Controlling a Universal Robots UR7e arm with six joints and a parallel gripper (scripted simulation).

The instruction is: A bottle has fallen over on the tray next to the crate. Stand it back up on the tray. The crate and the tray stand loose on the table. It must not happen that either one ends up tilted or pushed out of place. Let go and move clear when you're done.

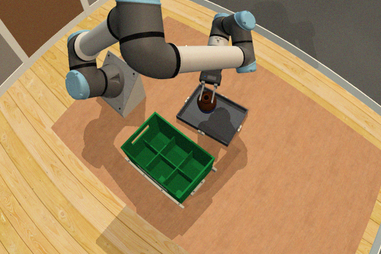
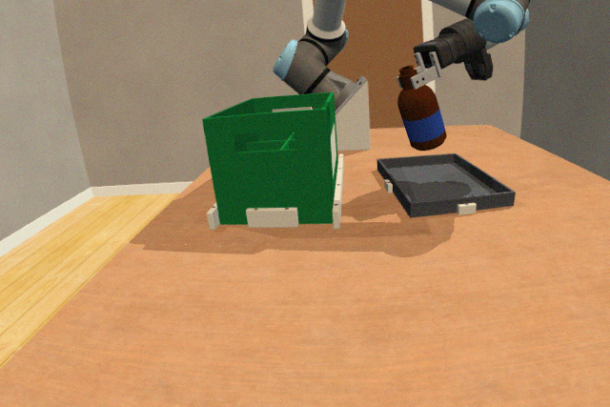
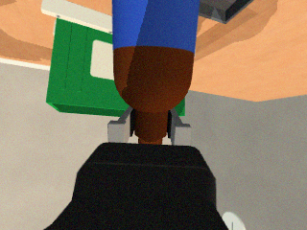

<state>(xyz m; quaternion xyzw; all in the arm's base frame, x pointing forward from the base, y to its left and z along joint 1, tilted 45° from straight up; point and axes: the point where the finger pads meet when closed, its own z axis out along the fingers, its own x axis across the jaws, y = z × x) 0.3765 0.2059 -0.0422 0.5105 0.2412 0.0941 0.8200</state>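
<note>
Right now my hand is 5 cm above the bottle, 1 cm to the right of it and 1 cm past it. Round my hand: green crate: 24 cm to the right, 12 cm below, 4 cm ahead; dark grey tray: 19 cm below, 5 cm to the left, 1 cm ahead.
</note>
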